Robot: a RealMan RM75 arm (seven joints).
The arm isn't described. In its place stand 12 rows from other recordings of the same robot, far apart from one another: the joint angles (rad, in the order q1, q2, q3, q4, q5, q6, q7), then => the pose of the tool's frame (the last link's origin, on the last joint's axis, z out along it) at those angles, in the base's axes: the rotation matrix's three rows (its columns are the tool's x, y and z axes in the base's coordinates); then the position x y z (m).
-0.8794 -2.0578 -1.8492 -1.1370 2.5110 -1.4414 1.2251 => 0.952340 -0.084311 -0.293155; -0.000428 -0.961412 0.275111; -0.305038 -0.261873 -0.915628; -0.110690 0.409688 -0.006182
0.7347 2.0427 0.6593 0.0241 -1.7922 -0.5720 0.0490 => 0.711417 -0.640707 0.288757; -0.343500 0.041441 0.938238; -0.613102 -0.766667 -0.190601; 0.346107 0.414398 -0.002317
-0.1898 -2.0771 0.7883 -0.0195 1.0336 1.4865 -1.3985 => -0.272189 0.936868 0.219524; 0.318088 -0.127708 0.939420; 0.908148 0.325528 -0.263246; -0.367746 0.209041 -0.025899
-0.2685 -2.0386 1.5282 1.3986 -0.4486 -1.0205 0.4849 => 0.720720 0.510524 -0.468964; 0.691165 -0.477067 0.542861; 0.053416 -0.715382 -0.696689; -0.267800 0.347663 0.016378
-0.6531 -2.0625 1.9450 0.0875 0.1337 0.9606 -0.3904 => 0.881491 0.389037 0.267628; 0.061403 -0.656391 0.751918; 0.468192 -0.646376 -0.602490; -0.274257 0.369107 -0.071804
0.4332 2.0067 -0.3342 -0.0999 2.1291 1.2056 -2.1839 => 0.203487 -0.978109 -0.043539; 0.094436 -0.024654 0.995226; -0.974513 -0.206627 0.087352; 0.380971 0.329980 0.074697
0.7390 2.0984 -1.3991 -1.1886 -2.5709 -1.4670 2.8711 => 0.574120 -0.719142 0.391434; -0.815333 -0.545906 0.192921; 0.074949 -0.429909 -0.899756; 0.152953 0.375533 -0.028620
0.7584 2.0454 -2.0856 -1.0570 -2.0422 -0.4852 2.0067 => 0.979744 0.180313 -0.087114; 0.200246 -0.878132 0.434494; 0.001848 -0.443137 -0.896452; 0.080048 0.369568 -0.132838
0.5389 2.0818 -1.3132 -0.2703 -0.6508 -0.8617 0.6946 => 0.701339 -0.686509 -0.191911; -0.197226 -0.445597 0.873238; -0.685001 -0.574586 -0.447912; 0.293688 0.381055 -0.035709
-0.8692 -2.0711 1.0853 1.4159 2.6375 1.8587 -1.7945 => 0.917063 -0.146497 -0.370855; -0.070073 -0.974799 0.211793; -0.392536 -0.168241 -0.904218; -0.106543 0.377701 0.056906
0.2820 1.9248 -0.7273 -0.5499 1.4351 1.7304 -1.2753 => 0.237018 -0.837933 -0.491621; -0.727333 -0.488528 0.482003; -0.644057 0.243329 -0.725246; 0.328144 0.260955 0.062149
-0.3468 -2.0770 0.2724 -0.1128 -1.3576 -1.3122 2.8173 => 0.736059 0.598713 0.315849; 0.149096 -0.598532 0.787102; 0.660294 -0.532262 -0.529821; -0.328496 0.241739 -0.081003
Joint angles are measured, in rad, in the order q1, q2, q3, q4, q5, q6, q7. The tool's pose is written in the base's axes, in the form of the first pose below.
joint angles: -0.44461 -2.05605 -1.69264 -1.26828 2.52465 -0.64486 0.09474
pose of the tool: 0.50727 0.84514 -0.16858; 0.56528 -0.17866 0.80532; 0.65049 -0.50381 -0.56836; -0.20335 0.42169 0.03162
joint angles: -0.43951 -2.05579 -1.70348 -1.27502 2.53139 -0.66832 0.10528
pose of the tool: 0.51120 0.83975 -0.18302; 0.57595 -0.17666 0.79817; 0.63793 -0.51343 -0.57396; -0.20680 0.41981 0.03348
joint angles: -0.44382 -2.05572 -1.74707 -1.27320 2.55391 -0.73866 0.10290
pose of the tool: 0.48816 0.84214 -0.22912; 0.61717 -0.14748 0.77288; 0.61709 -0.51869 -0.59174; -0.21668 0.41749 0.03840
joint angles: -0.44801 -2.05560 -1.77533 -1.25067 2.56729 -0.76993 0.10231
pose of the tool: 0.46376 0.84536 -0.26514; 0.64700 -0.11870 0.75320; 0.60525 -0.52085 -0.60199; -0.22749 0.41599 0.03953
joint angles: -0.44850 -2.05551 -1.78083 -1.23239 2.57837 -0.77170 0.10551
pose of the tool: 0.45968 0.84112 -0.28496; 0.65875 -0.10775 0.74460; 0.59560 -0.53000 -0.60362; -0.23406 0.41511 0.03835
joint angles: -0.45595 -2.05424 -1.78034 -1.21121 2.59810 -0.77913 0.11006
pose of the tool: 0.46643 0.82895 -0.30869; 0.67432 -0.10737 0.73059; 0.57248 -0.54893 -0.60906; -0.23911 0.41481 0.03565
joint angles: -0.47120 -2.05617 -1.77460 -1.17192 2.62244 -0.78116 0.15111
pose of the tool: 0.50222 0.79648 -0.33675; 0.69175 -0.13636 0.70915; 0.51890 -0.58909 -0.61944; -0.24478 0.41481 0.02846
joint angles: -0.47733 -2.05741 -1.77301 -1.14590 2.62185 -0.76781 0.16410
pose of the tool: 0.50599 0.79155 -0.34267; 0.69615 -0.14022 0.70407; 0.50926 -0.59480 -0.62199; -0.24816 0.41523 0.02470
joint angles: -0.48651 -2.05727 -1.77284 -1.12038 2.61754 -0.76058 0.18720
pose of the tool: 0.51593 0.78315 -0.34711; 0.70085 -0.15291 0.69673; 0.49257 -0.60274 -0.62776; -0.25055 0.41593 0.02122
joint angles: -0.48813 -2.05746 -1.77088 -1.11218 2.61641 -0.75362 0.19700
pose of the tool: 0.52264 0.77843 -0.34771; 0.69975 -0.15869 0.69654; 0.48703 -0.60735 -0.62764; -0.25141 0.41616 0.01999
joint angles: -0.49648 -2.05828 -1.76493 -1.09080 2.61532 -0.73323 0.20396
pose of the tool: 0.53056 0.77357 -0.34656; 0.69620 -0.16446 0.69875; 0.48354 -0.61200 -0.62581; -0.25185 0.41789 0.01680
